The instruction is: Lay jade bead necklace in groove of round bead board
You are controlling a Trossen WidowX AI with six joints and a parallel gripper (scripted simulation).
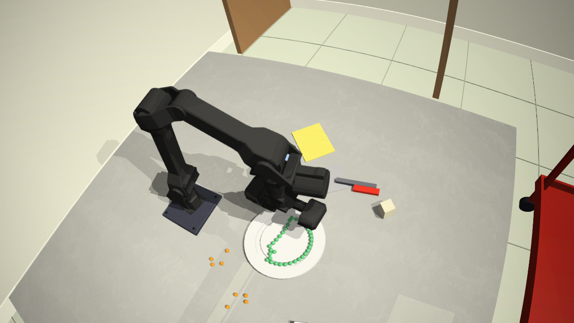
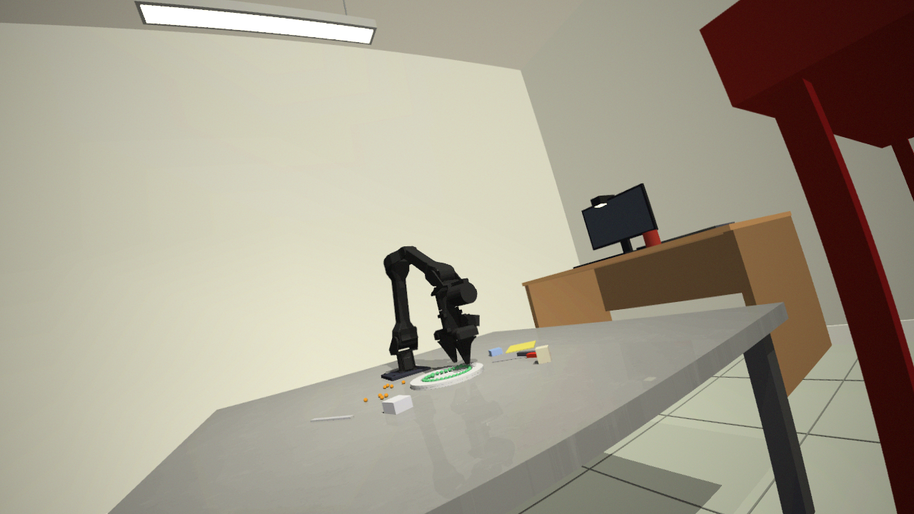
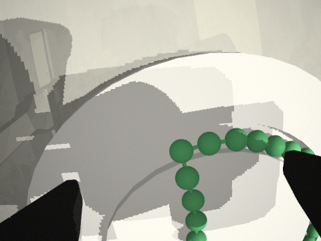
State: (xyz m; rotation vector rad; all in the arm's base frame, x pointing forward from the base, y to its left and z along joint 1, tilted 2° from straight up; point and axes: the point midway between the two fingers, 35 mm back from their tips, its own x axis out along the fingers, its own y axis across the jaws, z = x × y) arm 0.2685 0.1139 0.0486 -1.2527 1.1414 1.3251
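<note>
The inner disc is 20 mm ahead of my gripper tip, 50 mm to the right of it and 10 mm below it. Also, from my gripper tip: blue cube: 110 mm behind, 150 mm to the left, 10 mm below; grey sheet: 10 mm ahead, 150 mm to the left, 20 mm below; bead board: 20 mm ahead, 50 mm to the right, 20 mm below.
</note>
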